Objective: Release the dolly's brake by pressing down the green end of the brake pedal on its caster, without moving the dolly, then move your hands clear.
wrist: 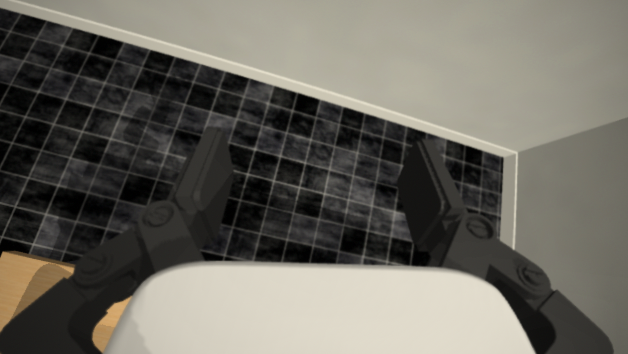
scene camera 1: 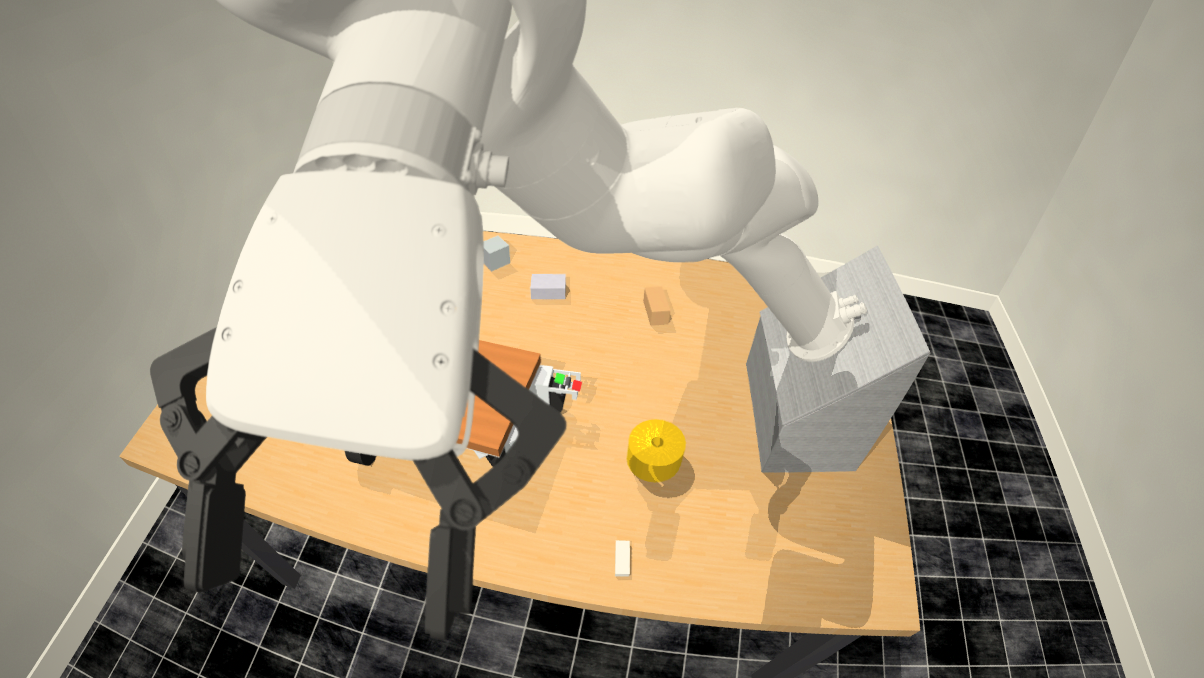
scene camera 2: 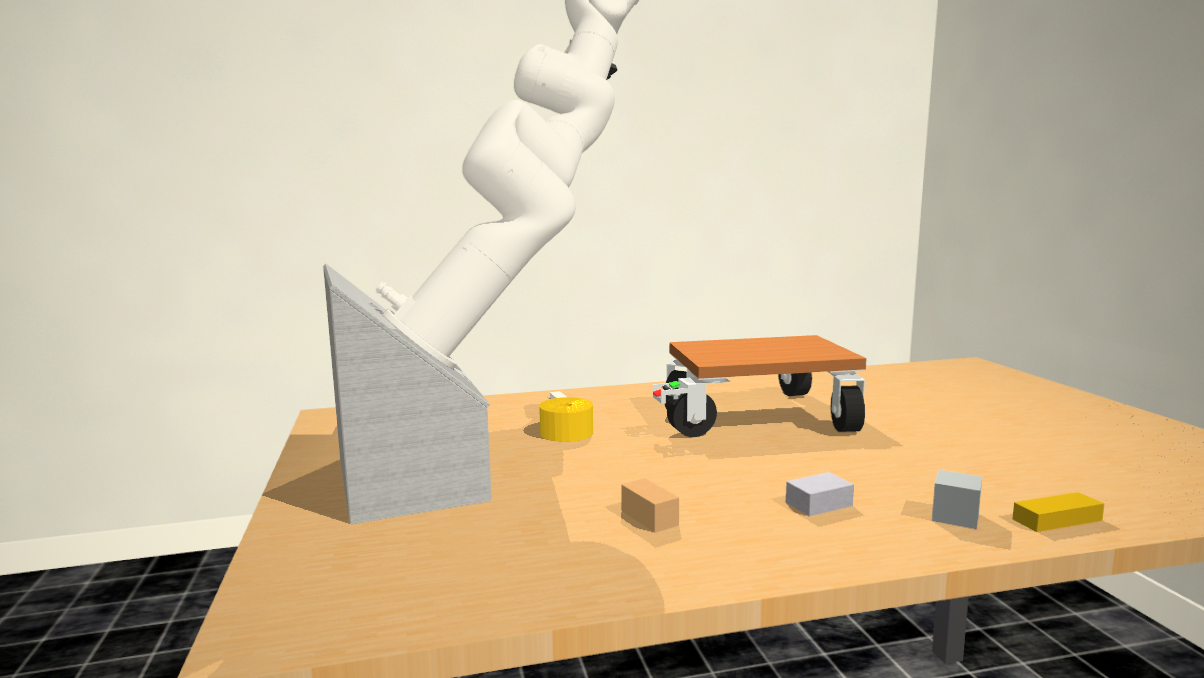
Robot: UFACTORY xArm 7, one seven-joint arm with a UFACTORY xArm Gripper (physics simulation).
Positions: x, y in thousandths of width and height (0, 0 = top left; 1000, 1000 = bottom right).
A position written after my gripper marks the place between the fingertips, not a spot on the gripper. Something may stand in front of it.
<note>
In view: my gripper (scene camera 1: 266, 899), a yellow cylinder (scene camera 1: 545, 660), a tan block (scene camera 2: 546, 751), a dolly (scene camera 2: 575, 608), a lavender block (scene camera 2: 682, 728) and a yellow bar (scene camera 2: 881, 754).
The yellow cylinder shows as well in scene camera 2 (scene camera 2: 471, 619). The tan block also shows in scene camera 1 (scene camera 1: 544, 446). The dolly shows as well in scene camera 1 (scene camera 1: 436, 541). The wrist view misses the yellow cylinder: it is out of frame. The wrist view does not show the tan block: it is out of frame.
</note>
